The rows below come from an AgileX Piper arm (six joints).
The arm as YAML. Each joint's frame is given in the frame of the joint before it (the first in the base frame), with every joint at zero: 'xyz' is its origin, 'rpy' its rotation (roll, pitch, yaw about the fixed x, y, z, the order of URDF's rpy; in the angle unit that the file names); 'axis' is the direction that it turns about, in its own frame. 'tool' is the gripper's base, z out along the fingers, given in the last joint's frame.
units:
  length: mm
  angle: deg
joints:
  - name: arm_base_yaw
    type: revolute
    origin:
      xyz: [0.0, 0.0, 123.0]
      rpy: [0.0, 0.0, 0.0]
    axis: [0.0, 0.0, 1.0]
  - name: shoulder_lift
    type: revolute
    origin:
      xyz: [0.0, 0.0, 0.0]
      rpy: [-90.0, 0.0, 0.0]
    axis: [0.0, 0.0, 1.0]
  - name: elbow
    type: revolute
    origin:
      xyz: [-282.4, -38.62, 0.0]
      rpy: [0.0, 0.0, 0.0]
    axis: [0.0, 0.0, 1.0]
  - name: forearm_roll
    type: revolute
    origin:
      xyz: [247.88, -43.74, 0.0]
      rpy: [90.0, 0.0, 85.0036]
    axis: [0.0, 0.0, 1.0]
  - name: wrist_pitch
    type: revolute
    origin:
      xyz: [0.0, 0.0, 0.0]
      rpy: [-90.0, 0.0, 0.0]
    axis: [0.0, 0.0, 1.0]
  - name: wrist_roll
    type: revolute
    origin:
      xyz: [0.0, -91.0, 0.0]
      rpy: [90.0, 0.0, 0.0]
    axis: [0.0, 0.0, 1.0]
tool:
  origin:
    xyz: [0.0, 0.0, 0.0]
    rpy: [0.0, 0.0, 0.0]
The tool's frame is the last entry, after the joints.
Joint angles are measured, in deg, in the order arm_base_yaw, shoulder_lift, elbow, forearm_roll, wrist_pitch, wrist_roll. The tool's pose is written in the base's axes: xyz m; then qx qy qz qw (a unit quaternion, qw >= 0). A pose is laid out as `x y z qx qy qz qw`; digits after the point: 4 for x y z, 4 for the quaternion.
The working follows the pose.
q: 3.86 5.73 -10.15 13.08 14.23 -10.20
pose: 0.0568 0.0089 0.2453 -0.0277 0.7335 0.0580 0.6766
Where each joint sits with the arm in this pose, in the base's axes (m; each line is computed from the numbers above, not from the rounded line before):
arm_base_yaw: 0.0000 0.0000 0.1230
shoulder_lift: 0.0000 0.0000 0.1230
elbow: -0.2765 -0.0187 0.1896
forearm_roll: -0.0333 -0.0022 0.2523
wrist_pitch: -0.0333 -0.0022 0.2523
wrist_roll: 0.0568 0.0089 0.2453
the tool: 0.0568 0.0089 0.2453

